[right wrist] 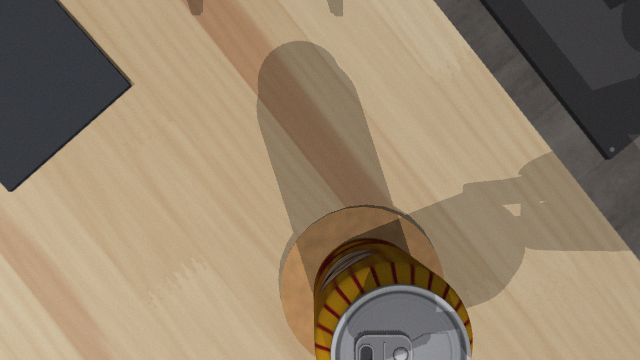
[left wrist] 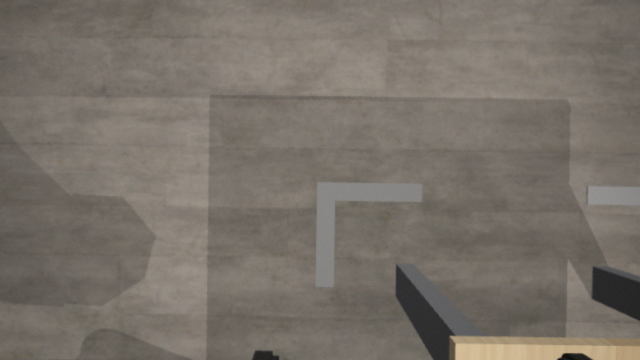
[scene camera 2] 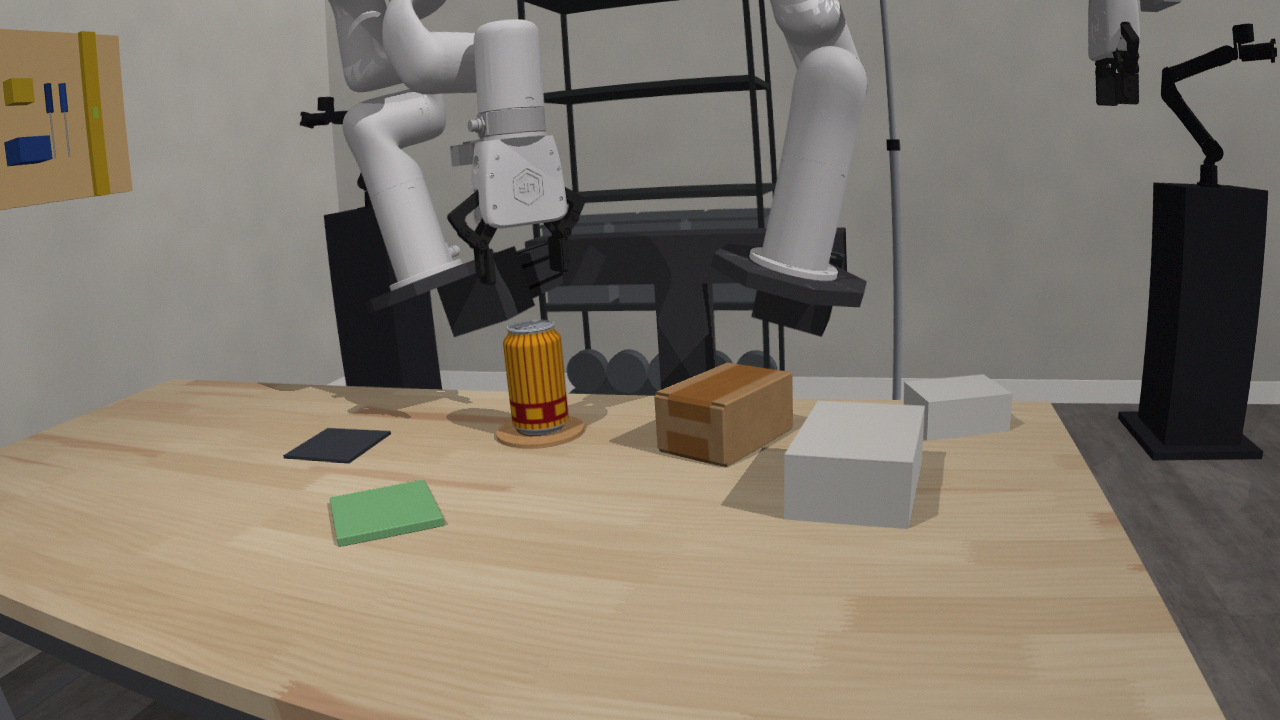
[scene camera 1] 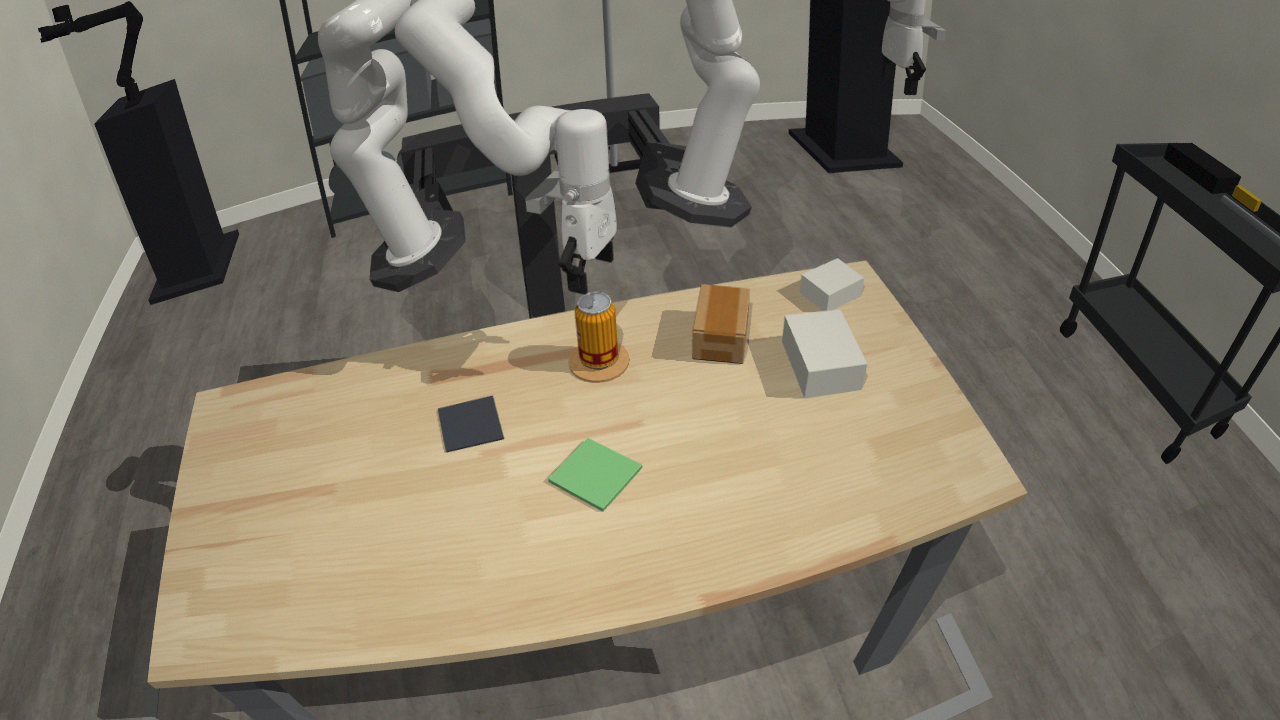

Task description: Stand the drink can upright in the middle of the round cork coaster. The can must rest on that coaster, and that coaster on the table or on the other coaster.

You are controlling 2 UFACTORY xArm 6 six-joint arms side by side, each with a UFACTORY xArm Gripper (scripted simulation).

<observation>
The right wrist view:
drink can: 368,291
dark square coaster: 63,81
</observation>
